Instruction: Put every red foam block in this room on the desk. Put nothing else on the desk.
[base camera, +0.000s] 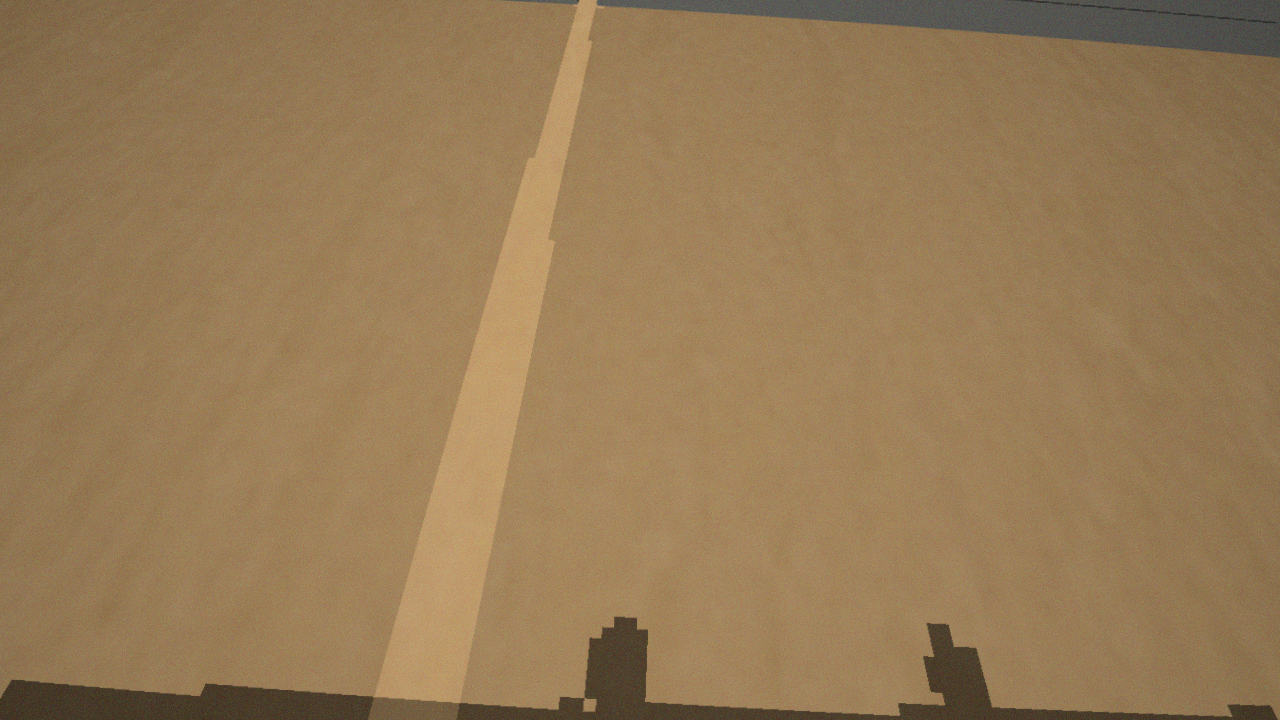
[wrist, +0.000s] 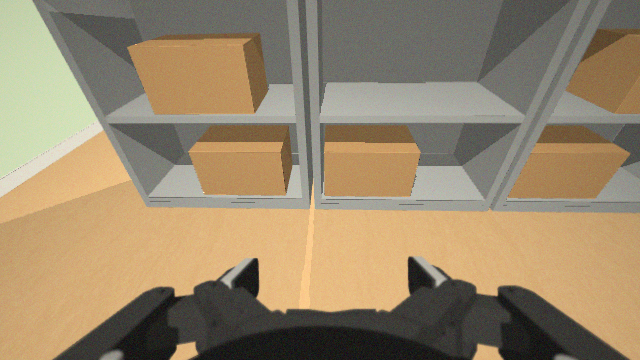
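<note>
My gripper is open and empty at the bottom of the wrist view, with its two fingers wide apart. It points toward the foot of the shelving, with floor showing between the fingers. No red foam block and no desk shows in the wrist view or the base camera view.
Grey shelf units stand ahead, side by side, their base edge showing in the base camera view. Several cardboard boxes sit on their shelves. A pale green wall is at the left. A light strip crosses the wooden floor.
</note>
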